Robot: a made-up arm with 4 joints.
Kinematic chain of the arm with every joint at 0, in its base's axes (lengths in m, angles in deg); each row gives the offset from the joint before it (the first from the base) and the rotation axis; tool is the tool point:
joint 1: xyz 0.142 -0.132 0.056 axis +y
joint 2: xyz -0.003 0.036 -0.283 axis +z
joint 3: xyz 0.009 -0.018 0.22 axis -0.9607 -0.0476 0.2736
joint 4: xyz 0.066 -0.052 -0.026 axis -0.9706 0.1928 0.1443
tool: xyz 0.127 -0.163 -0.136
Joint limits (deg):
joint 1: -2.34..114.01
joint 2: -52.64..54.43
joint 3: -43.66..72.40
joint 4: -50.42..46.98
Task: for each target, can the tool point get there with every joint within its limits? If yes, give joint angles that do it. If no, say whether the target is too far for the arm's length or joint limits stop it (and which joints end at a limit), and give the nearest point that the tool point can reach.
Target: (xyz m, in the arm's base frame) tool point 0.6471 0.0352 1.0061
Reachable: no: too far | nearest point 0.4007 -0.0318 0.2029 | short by 0.843 m
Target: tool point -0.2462 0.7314 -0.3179
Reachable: no: too far | nearest point -0.0870 0.0942 -0.1646 | short by 0.674 m
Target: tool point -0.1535 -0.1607 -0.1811
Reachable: yes | joints 97.75 41.19 -34.15 38.89
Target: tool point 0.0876 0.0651 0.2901
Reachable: no: joint limits stop it (at a limit: joint 1, joint 2, joint 3, joint 4) | nearest point 0.3400 0.0855 0.2004 | short by 0.269 m
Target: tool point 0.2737 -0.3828 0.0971
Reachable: yes | joints 32.21 -44.22 59.93 38.26
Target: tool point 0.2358 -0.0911 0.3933
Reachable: no: joint limits stop it (at a limit: joint 1, joint 3, joint 4) | nearest point 0.4080 -0.0838 0.2032 | short by 0.257 m
